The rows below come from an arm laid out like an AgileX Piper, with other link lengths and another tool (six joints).
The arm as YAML. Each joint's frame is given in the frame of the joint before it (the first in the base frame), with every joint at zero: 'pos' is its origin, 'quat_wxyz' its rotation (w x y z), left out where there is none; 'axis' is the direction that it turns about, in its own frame. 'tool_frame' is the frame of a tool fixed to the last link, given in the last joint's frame.
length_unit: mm
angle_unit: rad
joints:
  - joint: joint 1
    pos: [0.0, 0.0, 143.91]
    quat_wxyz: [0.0, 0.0, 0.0, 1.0]
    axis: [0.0, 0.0, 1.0]
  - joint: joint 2
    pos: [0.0, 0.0, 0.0]
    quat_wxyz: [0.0, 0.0, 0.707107, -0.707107]
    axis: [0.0, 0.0, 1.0]
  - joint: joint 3
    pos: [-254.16, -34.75, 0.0]
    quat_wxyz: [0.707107, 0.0, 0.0, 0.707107]
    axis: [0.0, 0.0, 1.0]
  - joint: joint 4
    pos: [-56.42, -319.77, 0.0]
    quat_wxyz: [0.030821, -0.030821, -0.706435, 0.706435]
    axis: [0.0, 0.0, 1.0]
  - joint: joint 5
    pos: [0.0, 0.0, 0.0]
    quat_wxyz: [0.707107, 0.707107, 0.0, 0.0]
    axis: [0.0, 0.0, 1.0]
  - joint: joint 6
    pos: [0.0, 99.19, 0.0]
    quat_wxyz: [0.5, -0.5, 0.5, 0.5]
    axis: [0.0, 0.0, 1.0]
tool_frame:
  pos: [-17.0, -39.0, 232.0]
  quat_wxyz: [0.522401, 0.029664, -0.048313, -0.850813]
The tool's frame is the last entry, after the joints.
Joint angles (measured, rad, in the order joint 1, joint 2, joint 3, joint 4, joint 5, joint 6), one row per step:
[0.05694, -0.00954, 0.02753, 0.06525, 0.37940, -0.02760]
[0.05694, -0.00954, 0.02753, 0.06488, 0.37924, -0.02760]
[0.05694, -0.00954, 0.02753, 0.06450, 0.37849, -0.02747]
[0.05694, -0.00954, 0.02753, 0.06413, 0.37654, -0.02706]
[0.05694, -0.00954, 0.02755, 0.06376, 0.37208, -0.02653]
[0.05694, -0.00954, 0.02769, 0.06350, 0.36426, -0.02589]
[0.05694, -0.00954, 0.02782, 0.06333, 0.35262, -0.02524]
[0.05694, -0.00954, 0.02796, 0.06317, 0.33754, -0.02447]
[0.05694, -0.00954, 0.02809, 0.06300, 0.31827, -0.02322]
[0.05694, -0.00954, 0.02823, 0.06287, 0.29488, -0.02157]
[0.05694, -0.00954, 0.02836, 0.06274, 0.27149, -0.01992]
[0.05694, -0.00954, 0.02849, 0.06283, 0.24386, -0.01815]
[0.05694, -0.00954, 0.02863, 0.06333, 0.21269, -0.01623]
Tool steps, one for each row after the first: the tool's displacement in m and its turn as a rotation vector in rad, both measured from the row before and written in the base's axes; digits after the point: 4 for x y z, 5 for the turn. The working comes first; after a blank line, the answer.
Tool pose at each row, in the base's axes (x y z in m, rotation vector in rad; the steps are taken from these numbers as rounded here):
[0.3913, 0.0460, 0.1638, 2.38291, 0.71779, 1.72343]
[0.3913, 0.0460, 0.1639, 2.38249, 0.71796, 1.72334]
[0.3914, 0.0460, 0.1641, 2.38157, 0.71785, 1.72394]
[0.3915, 0.0459, 0.1648, 2.37965, 0.71713, 1.72600]
[0.3918, 0.0457, 0.1662, 2.37534, 0.71562, 1.73083]
[0.3923, 0.0456, 0.1687, 2.36794, 0.71306, 1.73927]
[0.3930, 0.0453, 0.1724, 2.35675, 0.70942, 1.75187]
[0.3938, 0.0450, 0.1773, 2.34214, 0.70472, 1.76813]
[0.3948, 0.0446, 0.1836, 2.32348, 0.69840, 1.78897]
[0.3957, 0.0441, 0.1912, 2.30073, 0.69052, 1.81416]
[0.3966, 0.0436, 0.1989, 2.27774, 0.68261, 1.83909]
[0.3973, 0.0430, 0.2080, 2.25030, 0.67324, 1.86828]
[0.3978, 0.0423, 0.2183, 2.21917, 0.66241, 1.90099]

[0.0000, 0.0000, 0.0001, -0.00035, -0.00018, -0.00004]
[0.0001, 0.0000, 0.0002, -0.00021, -0.00075, -0.00011]
[0.0001, -0.0001, 0.0007, 0.00014, -0.00193, -0.00027]
[0.0003, -0.0002, 0.0014, 0.00041, -0.00441, -0.00047]
[0.0005, -0.0001, 0.0025, 0.00081, -0.00762, -0.00071]
[0.0007, -0.0003, 0.0037, 0.00115, -0.01143, -0.00093]
[0.0008, -0.0003, 0.0049, 0.00150, -0.01483, -0.00117]
[0.0010, -0.0004, 0.0063, 0.00221, -0.01898, -0.00154]
[0.0009, -0.0005, 0.0076, 0.00289, -0.02305, -0.00187]
[0.0009, -0.0005, 0.0077, 0.00290, -0.02306, -0.00182]
[0.0007, -0.0006, 0.0091, 0.00350, -0.02726, -0.00206]
[0.0005, -0.0007, 0.0103, 0.00429, -0.03074, -0.00223]

